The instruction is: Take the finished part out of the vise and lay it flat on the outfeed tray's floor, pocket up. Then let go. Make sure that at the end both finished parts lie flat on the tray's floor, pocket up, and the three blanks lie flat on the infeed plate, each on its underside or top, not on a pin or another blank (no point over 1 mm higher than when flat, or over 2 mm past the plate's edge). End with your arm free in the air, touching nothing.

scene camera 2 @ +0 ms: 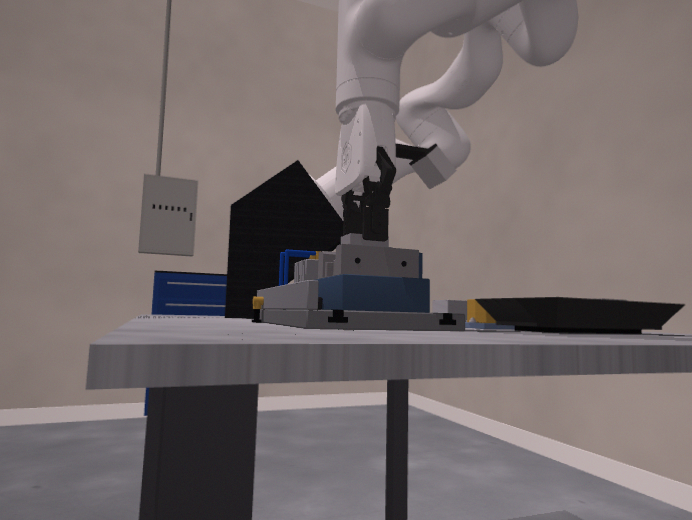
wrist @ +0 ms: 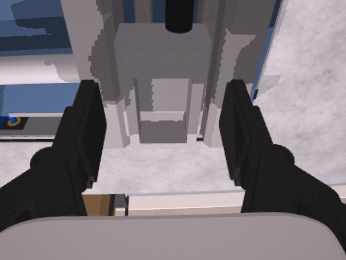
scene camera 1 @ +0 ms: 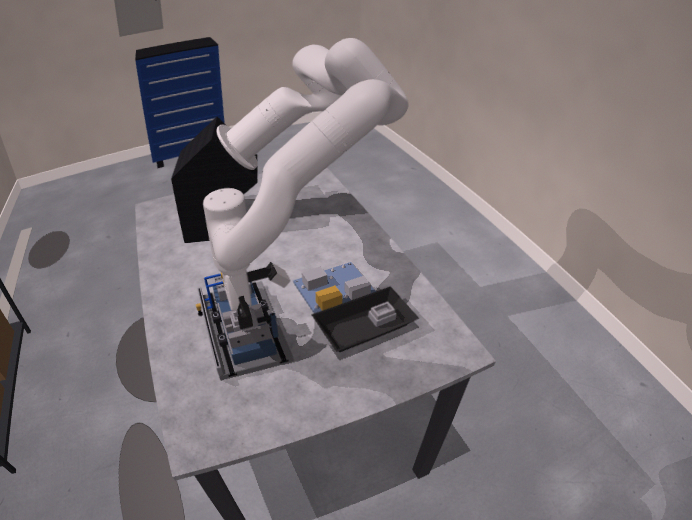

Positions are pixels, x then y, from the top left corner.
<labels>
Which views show my gripper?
Scene camera 2, the wrist view and scene camera 1: all of them.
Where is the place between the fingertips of my gripper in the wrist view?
At 163, 102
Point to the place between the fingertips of my gripper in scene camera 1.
At 243, 317
</labels>
